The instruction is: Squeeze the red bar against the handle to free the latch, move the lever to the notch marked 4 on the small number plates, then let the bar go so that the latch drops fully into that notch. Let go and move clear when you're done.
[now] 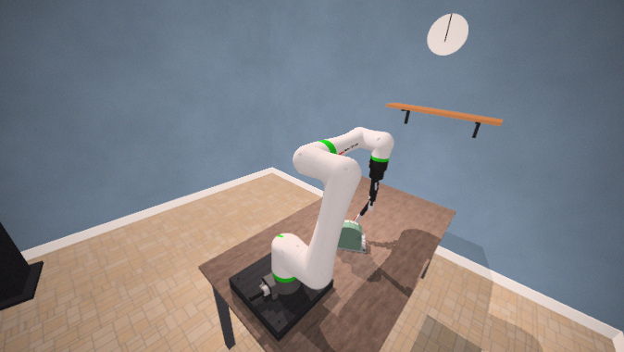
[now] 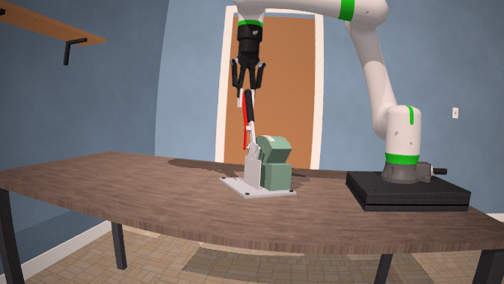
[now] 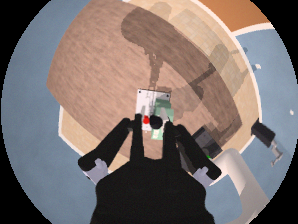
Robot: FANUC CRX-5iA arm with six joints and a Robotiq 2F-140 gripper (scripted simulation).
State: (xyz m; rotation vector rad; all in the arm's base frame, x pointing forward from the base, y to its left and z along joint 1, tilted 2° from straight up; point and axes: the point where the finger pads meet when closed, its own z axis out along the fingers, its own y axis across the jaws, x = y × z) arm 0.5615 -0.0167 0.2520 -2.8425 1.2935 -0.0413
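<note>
Now: the red bar 20 mm behind my hand, 50 mm to the left of it and 100 mm below it.
</note>
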